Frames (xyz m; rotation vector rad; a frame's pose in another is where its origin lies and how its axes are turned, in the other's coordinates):
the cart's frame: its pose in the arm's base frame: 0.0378 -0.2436 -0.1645 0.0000 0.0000 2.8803
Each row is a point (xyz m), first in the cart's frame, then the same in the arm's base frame.
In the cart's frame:
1: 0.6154 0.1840 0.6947
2: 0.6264 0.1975 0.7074
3: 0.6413 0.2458 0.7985
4: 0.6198 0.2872 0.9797
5: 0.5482 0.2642 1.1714
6: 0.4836 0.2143 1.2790
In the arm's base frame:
1: -0.6042 -0.2624 0.5302
2: -0.6184 -0.2726 0.5429
3: -0.6452 -0.3154 0.6340
4: -0.6352 -0.3609 0.8152
5: -0.5600 -0.3572 1.0069
6: -0.4847 -0.3257 1.1145

